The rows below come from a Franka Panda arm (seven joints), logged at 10 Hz.
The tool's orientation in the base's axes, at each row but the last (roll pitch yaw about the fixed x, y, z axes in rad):
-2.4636 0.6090 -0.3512
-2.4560 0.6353 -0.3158
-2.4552 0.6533 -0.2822
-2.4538 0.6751 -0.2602
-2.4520 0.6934 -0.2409
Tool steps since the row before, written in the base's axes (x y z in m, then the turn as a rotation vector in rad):
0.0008 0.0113 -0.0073 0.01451 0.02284 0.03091
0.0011 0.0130 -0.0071 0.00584 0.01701 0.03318
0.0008 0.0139 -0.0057 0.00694 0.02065 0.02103
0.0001 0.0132 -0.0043 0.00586 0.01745 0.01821
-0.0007 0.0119 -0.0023 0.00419 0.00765 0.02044
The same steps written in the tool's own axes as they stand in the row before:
0.0016 -0.0036 0.0129 -0.01295 -0.03856 -0.00573
0.0018 -0.0051 0.0138 -0.01947 -0.03093 -0.00941
0.0010 -0.0064 0.0136 -0.01206 -0.02777 0.00045
0.0001 -0.0064 0.0123 -0.01046 -0.02368 0.00011
-0.0012 -0.0062 0.0103 -0.01134 -0.01742 -0.00787

